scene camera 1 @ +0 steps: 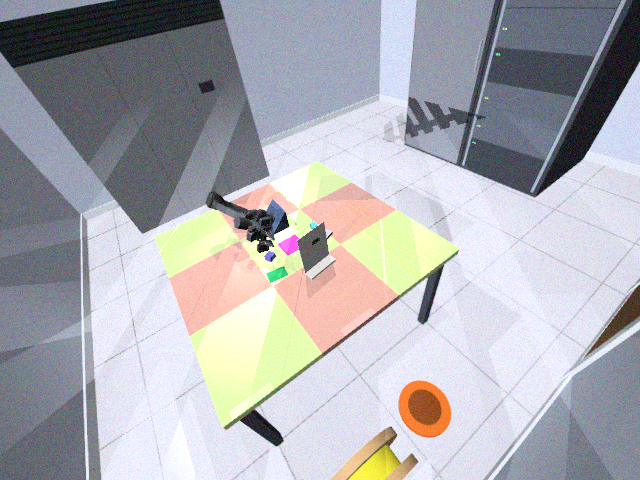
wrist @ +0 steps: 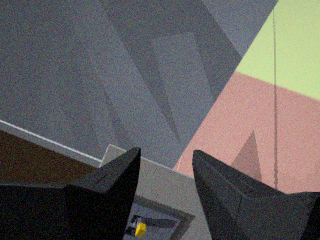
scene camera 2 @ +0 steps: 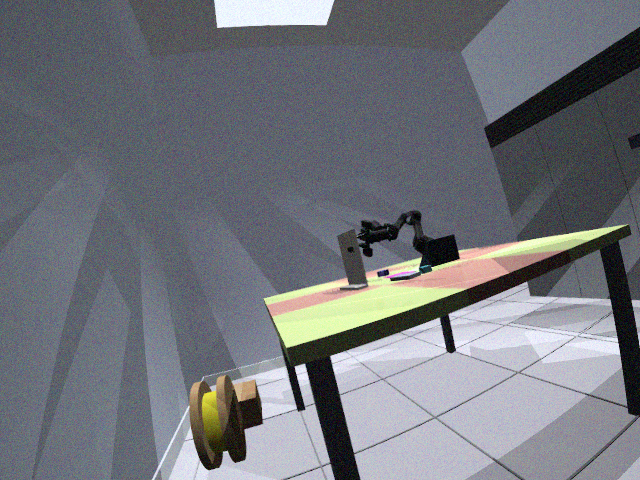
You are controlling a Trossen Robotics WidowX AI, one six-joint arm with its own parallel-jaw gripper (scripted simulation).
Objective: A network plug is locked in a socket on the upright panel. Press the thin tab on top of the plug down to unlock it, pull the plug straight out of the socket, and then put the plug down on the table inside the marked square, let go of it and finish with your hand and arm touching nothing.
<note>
I see my gripper and a grey upright panel.
</note>
